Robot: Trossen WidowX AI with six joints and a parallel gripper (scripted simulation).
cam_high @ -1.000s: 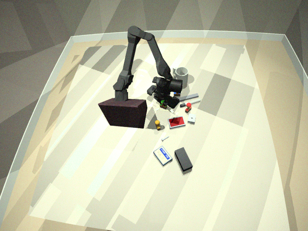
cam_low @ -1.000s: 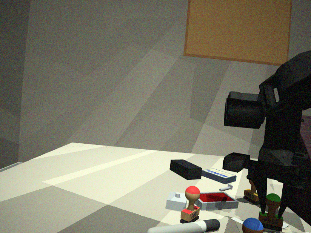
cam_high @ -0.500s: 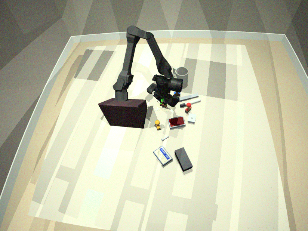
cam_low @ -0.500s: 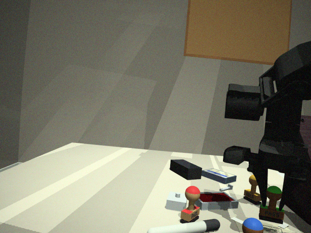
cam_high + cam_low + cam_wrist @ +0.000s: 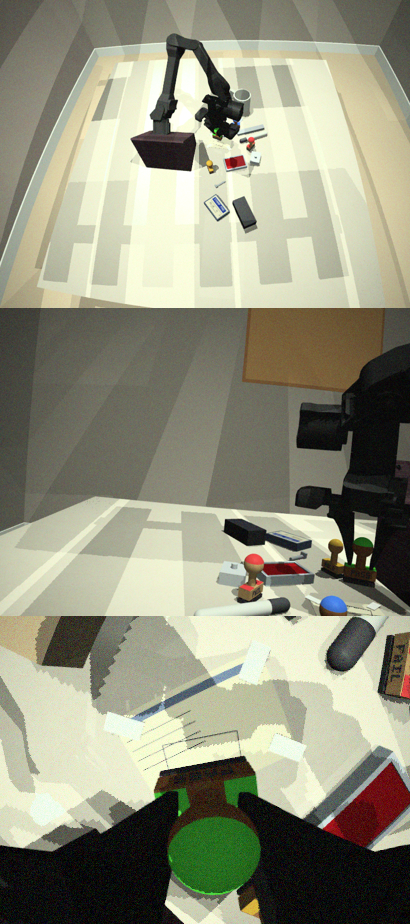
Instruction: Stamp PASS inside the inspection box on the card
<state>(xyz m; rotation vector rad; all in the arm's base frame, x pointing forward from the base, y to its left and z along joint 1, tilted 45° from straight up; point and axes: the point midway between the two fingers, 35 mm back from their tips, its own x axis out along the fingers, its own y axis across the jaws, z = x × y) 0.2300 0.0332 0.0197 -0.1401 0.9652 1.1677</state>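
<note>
My gripper tip is 7 cm above the white card, 1 cm to the right of it and 1 cm short of it. Also, from my gripper tip: green-knobbed stamp right at my gripper tip; cardboard cube 12 cm to the left, 4 cm below, 2 cm behind; blue-knobbed stamp 10 cm to the left, 8 cm ahead, 5 cm below.
</note>
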